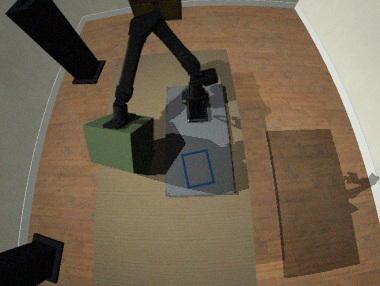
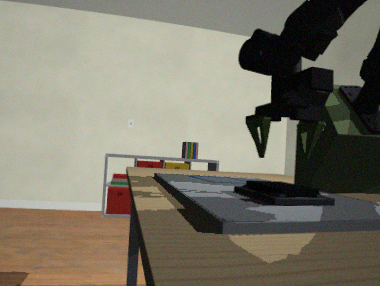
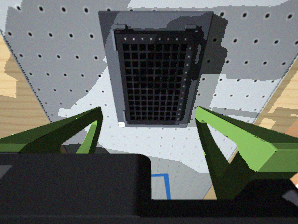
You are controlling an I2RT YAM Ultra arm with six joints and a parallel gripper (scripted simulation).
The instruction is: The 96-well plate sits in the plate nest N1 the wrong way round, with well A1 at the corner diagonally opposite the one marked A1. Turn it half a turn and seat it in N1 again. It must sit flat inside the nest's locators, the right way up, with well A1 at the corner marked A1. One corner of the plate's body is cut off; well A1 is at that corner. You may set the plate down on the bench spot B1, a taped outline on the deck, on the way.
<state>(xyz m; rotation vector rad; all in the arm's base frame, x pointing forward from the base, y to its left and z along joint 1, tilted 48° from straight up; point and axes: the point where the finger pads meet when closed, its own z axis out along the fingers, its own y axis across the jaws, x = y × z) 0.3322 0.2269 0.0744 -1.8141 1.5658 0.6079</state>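
Now: the black 96-well plate 6 cm below my hand and 1 cm ahead of it. Also, from my hand: plate nest N1 (8 cm below).
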